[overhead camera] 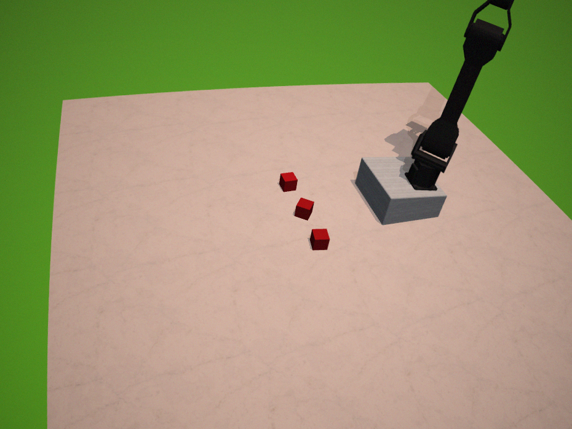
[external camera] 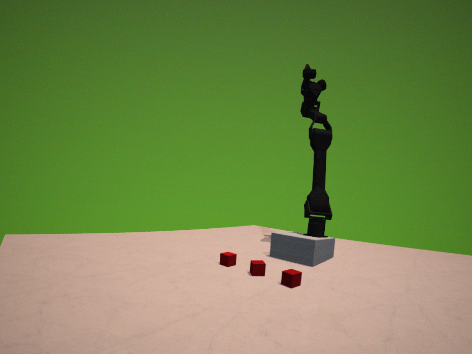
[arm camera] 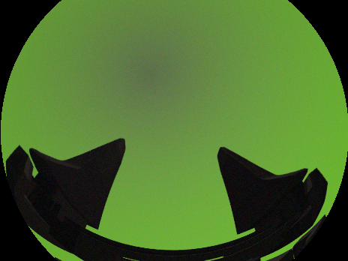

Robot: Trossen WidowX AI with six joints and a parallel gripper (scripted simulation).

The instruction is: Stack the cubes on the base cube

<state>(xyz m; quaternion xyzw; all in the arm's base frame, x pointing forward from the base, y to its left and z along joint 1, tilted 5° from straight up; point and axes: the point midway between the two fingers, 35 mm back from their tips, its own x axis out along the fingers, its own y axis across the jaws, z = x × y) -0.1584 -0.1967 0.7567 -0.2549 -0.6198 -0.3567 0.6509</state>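
Now: the cube 83 cm below my gripper tip, 53 cm ahead of it and 11 cm to the left of it.
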